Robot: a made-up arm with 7 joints.
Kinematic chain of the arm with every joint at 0, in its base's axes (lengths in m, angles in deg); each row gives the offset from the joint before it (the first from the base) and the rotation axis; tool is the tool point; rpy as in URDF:
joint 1: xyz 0 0 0.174 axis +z
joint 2: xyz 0 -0.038 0.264 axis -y
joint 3: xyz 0 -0.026 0.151 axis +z
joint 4: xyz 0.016 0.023 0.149 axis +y
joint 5: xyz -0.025 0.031 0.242 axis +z
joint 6: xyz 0 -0.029 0.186 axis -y
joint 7: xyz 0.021 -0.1 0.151 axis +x
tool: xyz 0 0 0 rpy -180 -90 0
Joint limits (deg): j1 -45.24..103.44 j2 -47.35..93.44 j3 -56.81..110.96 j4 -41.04..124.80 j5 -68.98..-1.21 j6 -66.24..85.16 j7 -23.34..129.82
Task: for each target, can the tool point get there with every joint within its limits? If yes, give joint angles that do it. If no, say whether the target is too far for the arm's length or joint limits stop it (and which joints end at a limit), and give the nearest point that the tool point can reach.
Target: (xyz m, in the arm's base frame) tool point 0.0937 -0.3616 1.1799
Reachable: yes | joints 76.06 29.91 11.64 8.33 -46.54 -50.46 45.56
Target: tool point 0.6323 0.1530 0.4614
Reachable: yes | joints -15.59 -31.21 42.17 100.42 -36.82 16.72 -9.36
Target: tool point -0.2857 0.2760 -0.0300
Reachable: no: joint limits stop it (at a limit: joint 2, joint 4, joint 6) | nearest point -0.3414 0.3298 -0.0428 | short by 0.078 m
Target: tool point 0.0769 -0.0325 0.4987
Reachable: no: joint limits stop it (at a limit: joint 1, joint 4, joint 5, joint 6) | nearest point 0.2659 -0.0131 0.5925 | short by 0.212 m
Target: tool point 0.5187 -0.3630 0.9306
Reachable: yes | joints -27.79 -14.17 7.95 61.20 -42.11 -15.75 81.70
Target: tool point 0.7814 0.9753 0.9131
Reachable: no: too far | nearest point 0.5117 0.6386 0.7927 | short by 0.448 m
